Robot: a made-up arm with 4 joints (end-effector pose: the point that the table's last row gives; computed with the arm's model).
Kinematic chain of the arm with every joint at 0, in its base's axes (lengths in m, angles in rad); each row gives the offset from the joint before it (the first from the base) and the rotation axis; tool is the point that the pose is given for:
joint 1: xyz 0 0 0.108 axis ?
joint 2: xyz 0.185 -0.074 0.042 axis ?
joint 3: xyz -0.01 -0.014 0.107 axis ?
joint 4: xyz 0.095 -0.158 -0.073 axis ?
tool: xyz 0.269 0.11 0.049
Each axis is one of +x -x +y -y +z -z.
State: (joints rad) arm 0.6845 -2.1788 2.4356 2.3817
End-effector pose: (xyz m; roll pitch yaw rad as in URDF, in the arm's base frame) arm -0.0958 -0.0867 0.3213 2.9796 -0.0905 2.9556
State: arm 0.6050 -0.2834 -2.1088 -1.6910
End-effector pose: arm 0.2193 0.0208 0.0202 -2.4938 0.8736 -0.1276
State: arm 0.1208 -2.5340 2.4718 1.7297
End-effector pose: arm 0.1665 -0.1159 0.4645 -3.1144 -1.2912 -3.1059
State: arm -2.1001 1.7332 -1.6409 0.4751
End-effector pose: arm -0.0324 -0.1384 -0.4278 -2.1829 1.4734 -2.1385
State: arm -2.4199 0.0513 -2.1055 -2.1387
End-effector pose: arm -0.2827 -0.0726 0.0952 0.7232 -0.4867 -2.5726
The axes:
joint 1: -y
joint 2: -z
joint 3: -z
joint 4: -y

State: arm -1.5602 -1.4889 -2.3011 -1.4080
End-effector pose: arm -0.1813 -0.1598 0.0859 -0.6538 -0.1190 -3.0429
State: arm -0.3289 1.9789 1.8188 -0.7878
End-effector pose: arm -0.0711 0.1737 0.0476 0.2280 0.5124 2.6252
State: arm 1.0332 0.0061 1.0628 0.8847
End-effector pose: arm -0.1466 -0.3105 0.4775 1.5646 -0.7181 -2.3122
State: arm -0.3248 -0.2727 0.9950 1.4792
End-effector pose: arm 0.3012 -0.1730 0.3741 -0.5756 -1.1728 -0.1567
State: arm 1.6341 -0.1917 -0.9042 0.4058
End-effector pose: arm -0.2500 0.1755 0.4610 -1.8331 -0.4053 2.0461
